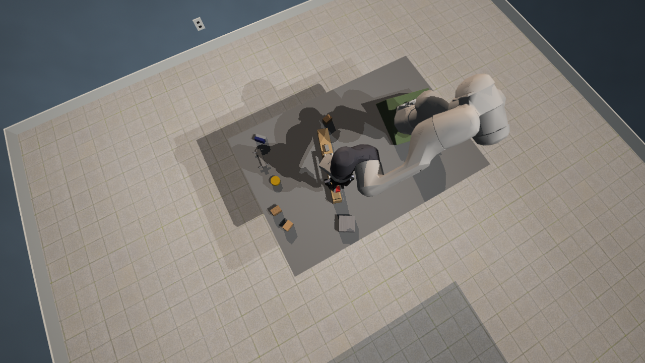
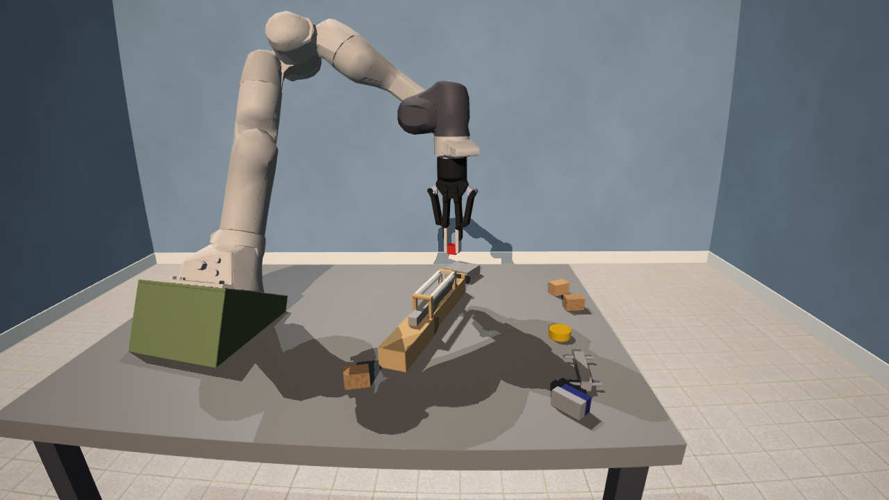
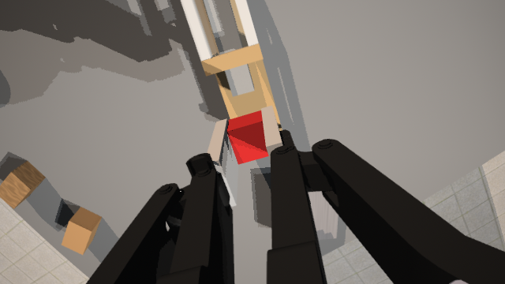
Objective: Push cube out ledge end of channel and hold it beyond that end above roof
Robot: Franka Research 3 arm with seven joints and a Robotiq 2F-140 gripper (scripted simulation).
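Now: the red cube 30 mm below my hand. From my hand the other things lie so: long wooden channel 50 mm behind, 120 mm to the right, 110 mm below; then grey box 40 mm ahead, 160 mm to the left, 150 mm below; then long grey bar 30 mm behind, 80 mm to the right, 110 mm below.
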